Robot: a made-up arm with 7 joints.
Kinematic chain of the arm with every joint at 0, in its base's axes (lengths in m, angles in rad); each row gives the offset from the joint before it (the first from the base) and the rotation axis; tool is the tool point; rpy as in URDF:
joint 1: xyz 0 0 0.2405 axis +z
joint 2: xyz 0 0 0 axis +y
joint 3: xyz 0 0 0.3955 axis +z
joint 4: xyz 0.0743 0 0 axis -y
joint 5: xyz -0.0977 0 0.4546 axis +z
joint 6: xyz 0 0 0 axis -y
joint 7: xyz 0.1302 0 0 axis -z
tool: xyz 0 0 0 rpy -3.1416 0 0
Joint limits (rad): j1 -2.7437..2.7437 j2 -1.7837..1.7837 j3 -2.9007..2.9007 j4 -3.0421..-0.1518 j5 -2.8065..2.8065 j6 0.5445..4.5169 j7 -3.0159..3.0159
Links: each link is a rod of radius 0.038 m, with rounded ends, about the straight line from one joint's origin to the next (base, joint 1, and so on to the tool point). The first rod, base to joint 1, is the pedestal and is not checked.
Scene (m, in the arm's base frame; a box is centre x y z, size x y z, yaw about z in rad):
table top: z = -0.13
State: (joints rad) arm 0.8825 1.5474 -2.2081 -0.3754 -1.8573 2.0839 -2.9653
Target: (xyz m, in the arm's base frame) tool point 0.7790 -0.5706 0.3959
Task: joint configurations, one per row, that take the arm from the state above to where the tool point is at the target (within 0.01 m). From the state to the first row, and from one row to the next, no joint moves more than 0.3 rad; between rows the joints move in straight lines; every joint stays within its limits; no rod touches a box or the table.
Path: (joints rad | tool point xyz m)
1: 0.5871 1.5435 -2.1704 -0.4346 -1.8500 2.0402 -2.9653 | 0.9143 0.3313 0.3554
2: 0.2917 1.5396 -2.1327 -0.4938 -1.8426 1.9966 -2.9653 | 0.9708 0.0218 0.3712
3: -0.0036 1.5358 -2.0951 -0.5530 -1.8353 1.9529 -2.9653 | 0.9243 -0.2901 0.3847
4: -0.2990 1.5319 -2.0574 -0.6122 -1.8279 1.9093 -2.9653 | 0.7790 -0.5706 0.3959

